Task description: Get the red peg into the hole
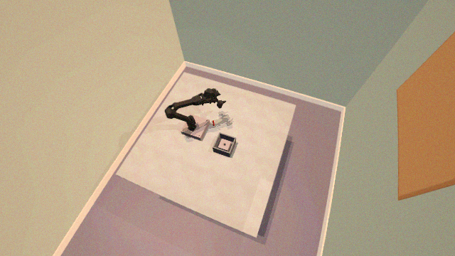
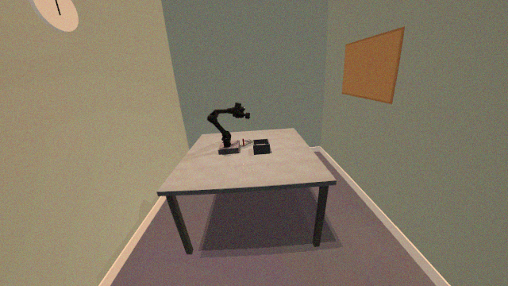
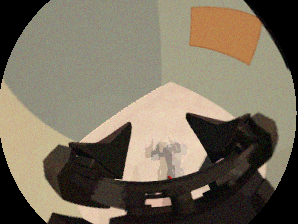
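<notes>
Right now the red peg is 250 mm below my gripper tip, 150 mm to the right of it and 40 mm behind it. Round my gripper tip: dark box: 300 mm to the right, 260 mm below, 170 mm ahead; pale plate: 300 mm to the right, 240 mm below, 170 mm ahead.
</notes>
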